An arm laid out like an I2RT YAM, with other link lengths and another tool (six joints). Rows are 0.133 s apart.
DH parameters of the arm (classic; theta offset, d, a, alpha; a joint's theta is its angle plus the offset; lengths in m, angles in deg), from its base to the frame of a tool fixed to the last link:
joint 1: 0 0.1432 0.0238 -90
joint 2: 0 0 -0.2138 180
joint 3: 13.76 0 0.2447 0
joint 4: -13.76 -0.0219 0.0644 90
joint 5: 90 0.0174 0 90
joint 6: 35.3 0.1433 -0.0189 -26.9
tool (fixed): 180 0.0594 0 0
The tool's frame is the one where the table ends.
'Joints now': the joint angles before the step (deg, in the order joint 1, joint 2, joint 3, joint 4, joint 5, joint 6). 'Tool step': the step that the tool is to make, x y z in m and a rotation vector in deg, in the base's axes. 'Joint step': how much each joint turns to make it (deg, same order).
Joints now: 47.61 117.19 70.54 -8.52 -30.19 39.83
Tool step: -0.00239 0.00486 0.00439 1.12 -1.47 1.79
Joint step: 0.44 0.04 0.50 0.59 -0.51 -1.51
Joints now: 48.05 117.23 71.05 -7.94 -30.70 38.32
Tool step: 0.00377 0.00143 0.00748 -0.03 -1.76 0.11
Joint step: 0.11 -0.97 0.81 -1.08 1.08 -0.91
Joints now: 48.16 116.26 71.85 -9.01 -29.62 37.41
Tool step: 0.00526 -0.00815 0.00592 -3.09 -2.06 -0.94
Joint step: 0.00 -2.22 1.04 -4.90 3.47 -1.51
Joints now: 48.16 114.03 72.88 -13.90 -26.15 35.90
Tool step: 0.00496 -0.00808 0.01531 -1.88 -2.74 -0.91
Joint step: 0.01 -3.70 0.37 -4.16 3.23 -1.25
